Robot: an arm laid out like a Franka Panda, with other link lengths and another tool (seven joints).
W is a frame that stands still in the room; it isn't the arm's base.
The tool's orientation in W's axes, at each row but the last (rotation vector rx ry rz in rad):
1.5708, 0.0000, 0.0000
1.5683, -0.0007, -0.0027
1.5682, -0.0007, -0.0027
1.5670, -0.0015, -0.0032
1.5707, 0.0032, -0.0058
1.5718, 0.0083, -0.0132
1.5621, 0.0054, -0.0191
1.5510, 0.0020, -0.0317
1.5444, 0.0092, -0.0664
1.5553, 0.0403, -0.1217
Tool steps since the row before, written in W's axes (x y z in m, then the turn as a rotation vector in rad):
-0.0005, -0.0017, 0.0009, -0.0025, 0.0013, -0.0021
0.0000, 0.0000, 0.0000, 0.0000, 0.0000, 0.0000
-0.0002, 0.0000, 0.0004, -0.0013, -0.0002, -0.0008
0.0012, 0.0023, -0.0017, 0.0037, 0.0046, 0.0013
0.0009, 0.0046, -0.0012, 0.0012, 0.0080, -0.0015
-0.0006, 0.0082, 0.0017, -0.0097, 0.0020, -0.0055
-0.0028, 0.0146, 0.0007, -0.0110, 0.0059, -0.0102
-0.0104, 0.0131, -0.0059, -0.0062, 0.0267, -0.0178
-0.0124, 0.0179, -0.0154, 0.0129, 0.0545, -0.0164
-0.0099, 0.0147, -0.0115, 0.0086, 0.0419, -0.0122
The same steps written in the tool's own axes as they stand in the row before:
-0.0005, 0.0009, 0.0017, -0.0025, -0.0021, -0.0013
0.0000, 0.0000, 0.0000, 0.0000, 0.0000, 0.0000
-0.0002, 0.0004, 0.0000, -0.0013, -0.0008, 0.0002
0.0012, -0.0017, -0.0023, 0.0037, 0.0013, -0.0046
0.0009, -0.0012, -0.0046, 0.0012, -0.0015, -0.0080
-0.0006, 0.0017, -0.0082, -0.0096, -0.0056, -0.0020
-0.0029, 0.0008, -0.0146, -0.0109, -0.0103, -0.0059
-0.0105, -0.0059, -0.0130, -0.0063, -0.0174, -0.0269
-0.0123, -0.0155, -0.0178, 0.0116, -0.0144, -0.0553
-0.0094, -0.0123, -0.0144, 0.0076, -0.0108, -0.0425

